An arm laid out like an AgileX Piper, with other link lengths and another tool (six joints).
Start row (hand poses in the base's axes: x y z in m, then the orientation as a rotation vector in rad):
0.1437 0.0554 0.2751 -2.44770 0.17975 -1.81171
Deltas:
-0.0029 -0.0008 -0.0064 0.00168 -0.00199 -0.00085
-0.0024 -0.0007 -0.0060 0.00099 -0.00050 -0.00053
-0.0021 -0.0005 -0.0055 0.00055 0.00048 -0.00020
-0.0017 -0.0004 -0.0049 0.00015 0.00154 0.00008
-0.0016 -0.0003 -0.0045 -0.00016 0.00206 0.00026
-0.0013 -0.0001 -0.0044 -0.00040 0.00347 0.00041
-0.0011 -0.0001 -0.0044 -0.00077 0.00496 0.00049
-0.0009 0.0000 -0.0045 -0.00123 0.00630 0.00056
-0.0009 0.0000 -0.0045 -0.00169 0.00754 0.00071
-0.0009 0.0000 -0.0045 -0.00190 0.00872 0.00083
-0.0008 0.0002 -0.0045 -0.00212 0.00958 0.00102
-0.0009 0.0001 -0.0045 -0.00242 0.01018 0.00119
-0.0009 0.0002 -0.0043 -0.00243 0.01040 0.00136
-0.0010 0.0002 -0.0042 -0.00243 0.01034 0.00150
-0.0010 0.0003 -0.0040 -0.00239 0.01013 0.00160
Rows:
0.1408 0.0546 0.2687 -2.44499 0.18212 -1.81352
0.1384 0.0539 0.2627 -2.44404 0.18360 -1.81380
0.1363 0.0534 0.2572 -2.44420 0.18436 -1.81302
0.1346 0.0530 0.2523 -2.44554 0.18450 -1.81108
0.1330 0.0527 0.2478 -2.44751 0.18419 -1.80861
0.1317 0.0526 0.2434 -2.45093 0.18359 -1.80453
0.1306 0.0525 0.2390 -2.45597 0.18268 -1.79883
0.1297 0.0525 0.2345 -2.46254 0.18138 -1.79172
0.1288 0.0525 0.2300 -2.47051 0.17959 -1.78329
0.1279 0.0525 0.2255 -2.47965 0.17755 -1.77346
0.1271 0.0527 0.2210 -2.48963 0.17514 -1.76259
0.1262 0.0528 0.2165 -2.50026 0.17229 -1.75103
0.1253 0.0530 0.2122 -2.51098 0.16922 -1.73908
0.1243 0.0532 0.2080 -2.52154 0.16596 -1.72709
0.1233 0.0535 0.2040 -2.53179 0.16258 -1.71524

